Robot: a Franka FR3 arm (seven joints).
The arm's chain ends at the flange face. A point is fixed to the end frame.
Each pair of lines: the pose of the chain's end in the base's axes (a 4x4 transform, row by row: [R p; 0 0 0 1], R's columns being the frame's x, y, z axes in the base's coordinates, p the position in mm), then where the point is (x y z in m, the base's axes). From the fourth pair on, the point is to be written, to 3 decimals.
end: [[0.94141 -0.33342 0.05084 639.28], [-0.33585 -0.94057 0.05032 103.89], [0.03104 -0.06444 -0.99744 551.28], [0 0 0 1]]
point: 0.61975 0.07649 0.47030
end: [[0.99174 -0.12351 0.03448 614.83], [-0.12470 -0.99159 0.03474 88.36], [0.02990 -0.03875 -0.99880 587.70], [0 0 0 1]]
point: 0.60130 0.05536 0.50759
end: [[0.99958 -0.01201 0.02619 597.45], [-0.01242 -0.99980 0.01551 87.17], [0.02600 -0.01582 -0.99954 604.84], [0 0 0 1]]
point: 0.58736 0.05104 0.52558
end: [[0.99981 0.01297 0.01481 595.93], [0.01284 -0.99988 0.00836 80.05], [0.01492 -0.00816 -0.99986 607.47], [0 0 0 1]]
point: 0.586 0.043 0.529
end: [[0.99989 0.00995 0.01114 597.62], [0.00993 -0.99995 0.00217 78.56], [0.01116 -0.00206 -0.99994 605.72], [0 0 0 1]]
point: 0.587 0.041 0.527
